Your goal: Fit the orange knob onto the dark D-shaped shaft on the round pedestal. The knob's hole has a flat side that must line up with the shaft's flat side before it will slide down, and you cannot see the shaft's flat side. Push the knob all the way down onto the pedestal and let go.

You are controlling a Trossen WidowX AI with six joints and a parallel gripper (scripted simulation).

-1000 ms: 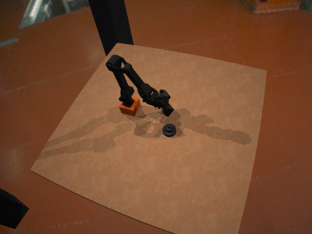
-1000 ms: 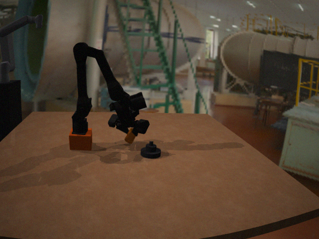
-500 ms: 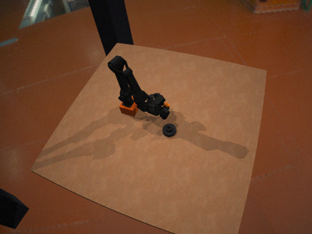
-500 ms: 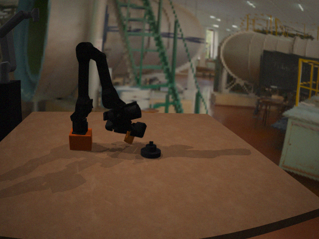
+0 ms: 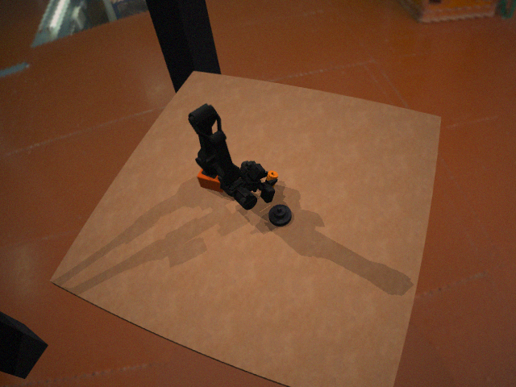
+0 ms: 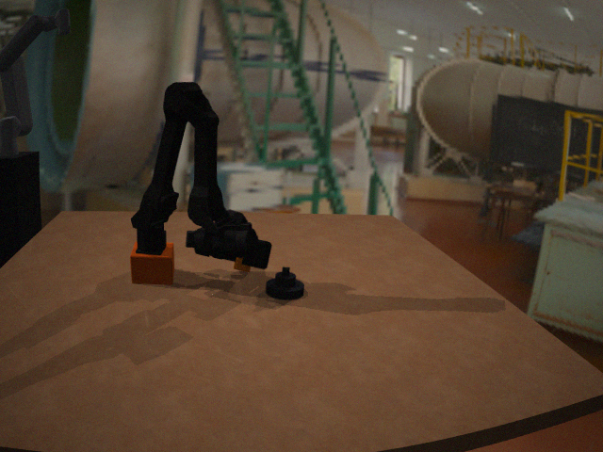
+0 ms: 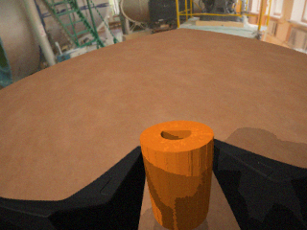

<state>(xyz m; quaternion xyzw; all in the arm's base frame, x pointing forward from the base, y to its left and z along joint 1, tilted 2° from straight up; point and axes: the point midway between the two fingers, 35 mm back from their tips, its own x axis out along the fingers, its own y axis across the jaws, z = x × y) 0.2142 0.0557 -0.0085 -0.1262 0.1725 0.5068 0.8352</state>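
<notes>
Now: gripper tip 1 cm to the left of the orange knob, 1 cm past it and 1 cm above it. From my gripper tip the other things lie so: dark round pedestal (13 cm to the right, 9 cm ahead, 1 cm below).
</notes>
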